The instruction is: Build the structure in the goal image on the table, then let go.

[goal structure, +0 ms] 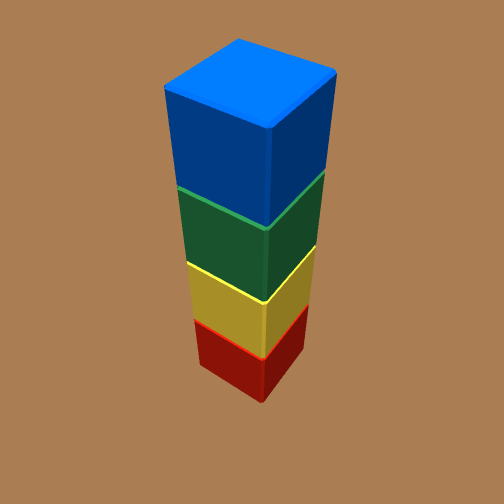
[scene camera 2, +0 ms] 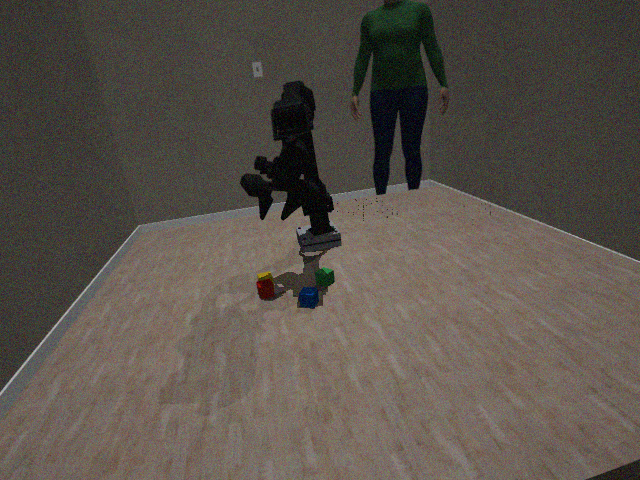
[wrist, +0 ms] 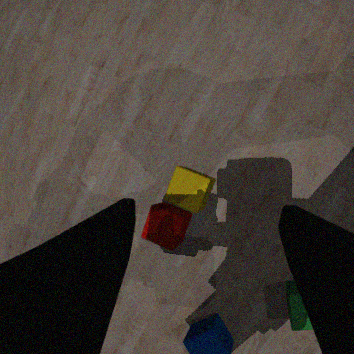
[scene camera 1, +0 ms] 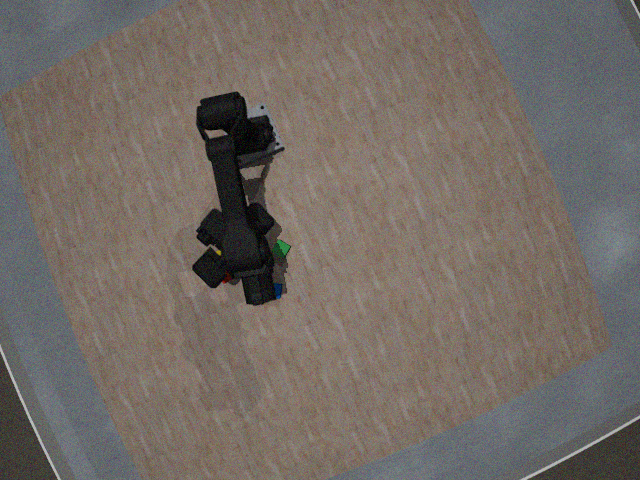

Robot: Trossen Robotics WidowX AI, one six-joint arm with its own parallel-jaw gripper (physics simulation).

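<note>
A red cube (scene camera 1: 226, 278) (scene camera 2: 265, 289) (wrist: 167, 225) and a yellow cube (scene camera 1: 218, 252) (scene camera 2: 264, 275) (wrist: 191, 185) lie side by side on the table, touching or nearly so. A blue cube (scene camera 1: 278, 291) (scene camera 2: 308, 297) (wrist: 209, 336) lies apart from them. A green cube (scene camera 1: 281, 249) (scene camera 2: 324, 277) (wrist: 300, 307) lies apart too, partly behind a finger in the wrist view. My gripper (scene camera 2: 273, 218) (wrist: 208, 213) is open and empty, high above the cubes. In scene camera 1 the arm hides its fingertips and much of the red and yellow cubes.
The black arm stands on a light base plate (scene camera 1: 277, 138) (scene camera 2: 320, 241) behind the cubes. The arm's shadow falls across the wood-look surface (scene camera 1: 413, 258) (scene camera 2: 413, 361). A person (scene camera 2: 398, 56) in a green top stands beyond it in scene camera 2.
</note>
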